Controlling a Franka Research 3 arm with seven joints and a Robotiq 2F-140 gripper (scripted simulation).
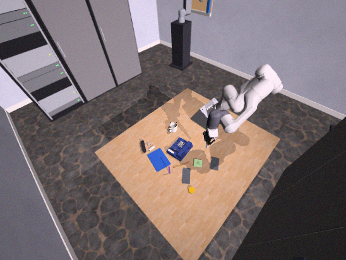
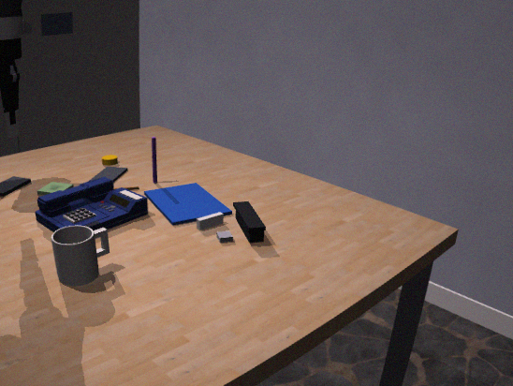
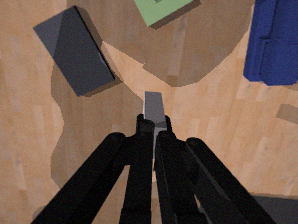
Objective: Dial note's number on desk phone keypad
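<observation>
My gripper is now 70 mm short of the handset, 190 mm to the left of it and 160 mm above it. From my hand the other things lie so: grey mug 90 mm behind, 450 mm to the right, 170 mm below; then purple pen 340 mm ahead, 170 mm to the right, 140 mm below; then wooden pencil 210 mm ahead, 130 mm to the right, 200 mm below.
</observation>
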